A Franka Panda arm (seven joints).
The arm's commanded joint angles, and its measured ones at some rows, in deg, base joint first. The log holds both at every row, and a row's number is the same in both.
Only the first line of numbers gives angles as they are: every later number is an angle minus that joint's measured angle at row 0.
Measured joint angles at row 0: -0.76 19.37 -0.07 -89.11 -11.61 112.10 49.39
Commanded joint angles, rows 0 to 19: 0.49 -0.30 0.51 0.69 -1.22 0.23 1.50; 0.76 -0.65 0.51 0.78 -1.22 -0.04 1.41; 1.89 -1.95 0.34 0.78 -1.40 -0.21 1.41; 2.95 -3.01 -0.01 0.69 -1.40 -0.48 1.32; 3.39 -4.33 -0.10 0.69 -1.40 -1.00 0.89; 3.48 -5.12 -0.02 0.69 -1.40 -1.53 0.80; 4.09 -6.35 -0.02 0.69 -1.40 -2.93 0.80; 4.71 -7.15 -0.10 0.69 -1.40 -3.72 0.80; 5.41 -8.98 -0.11 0.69 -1.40 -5.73 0.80; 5.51 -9.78 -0.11 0.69 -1.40 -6.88 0.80; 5.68 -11.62 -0.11 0.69 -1.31 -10.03 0.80; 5.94 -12.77 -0.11 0.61 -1.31 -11.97 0.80; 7.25 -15.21 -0.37 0.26 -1.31 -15.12 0.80; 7.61 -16.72 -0.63 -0.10 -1.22 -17.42 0.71; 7.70 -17.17 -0.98 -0.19 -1.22 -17.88 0.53; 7.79 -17.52 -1.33 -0.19 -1.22 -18.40 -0.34; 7.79 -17.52 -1.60 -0.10 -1.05 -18.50 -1.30; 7.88 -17.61 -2.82 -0.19 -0.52 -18.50 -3.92; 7.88 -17.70 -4.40 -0.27 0.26 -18.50 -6.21; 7.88 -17.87 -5.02 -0.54 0.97 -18.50 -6.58
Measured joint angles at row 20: 7.17 -17.57 -1.21 0.92 -0.05 -18.45 -1.80
